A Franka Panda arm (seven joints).
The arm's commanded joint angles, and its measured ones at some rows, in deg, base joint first. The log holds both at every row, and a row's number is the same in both.
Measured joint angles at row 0:
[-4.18, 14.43, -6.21, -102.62, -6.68, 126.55, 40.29]
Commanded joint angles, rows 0 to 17:
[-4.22, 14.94, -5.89, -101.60, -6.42, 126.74, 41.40]
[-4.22, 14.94, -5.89, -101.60, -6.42, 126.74, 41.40]
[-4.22, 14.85, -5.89, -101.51, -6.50, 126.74, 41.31]
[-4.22, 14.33, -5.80, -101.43, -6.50, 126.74, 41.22]
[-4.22, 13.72, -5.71, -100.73, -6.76, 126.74, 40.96]
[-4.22, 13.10, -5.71, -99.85, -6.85, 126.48, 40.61]
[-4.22, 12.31, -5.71, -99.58, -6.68, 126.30, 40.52]
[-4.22, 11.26, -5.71, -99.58, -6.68, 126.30, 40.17]
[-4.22, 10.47, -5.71, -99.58, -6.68, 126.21, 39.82]
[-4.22, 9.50, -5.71, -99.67, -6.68, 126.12, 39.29]
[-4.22, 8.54, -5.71, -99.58, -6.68, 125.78, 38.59]
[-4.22, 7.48, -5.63, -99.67, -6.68, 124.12, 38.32]
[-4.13, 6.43, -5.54, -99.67, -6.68, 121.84, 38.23]
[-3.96, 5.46, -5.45, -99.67, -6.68, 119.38, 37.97]
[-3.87, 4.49, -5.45, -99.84, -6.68, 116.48, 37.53]
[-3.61, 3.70, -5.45, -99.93, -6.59, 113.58, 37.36]
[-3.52, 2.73, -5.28, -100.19, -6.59, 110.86, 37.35]
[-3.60, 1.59, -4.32, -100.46, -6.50, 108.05, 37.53]
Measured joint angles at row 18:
[-3.82, 5.04, -5.66, -99.12, -6.69, 114.79, 38.34]
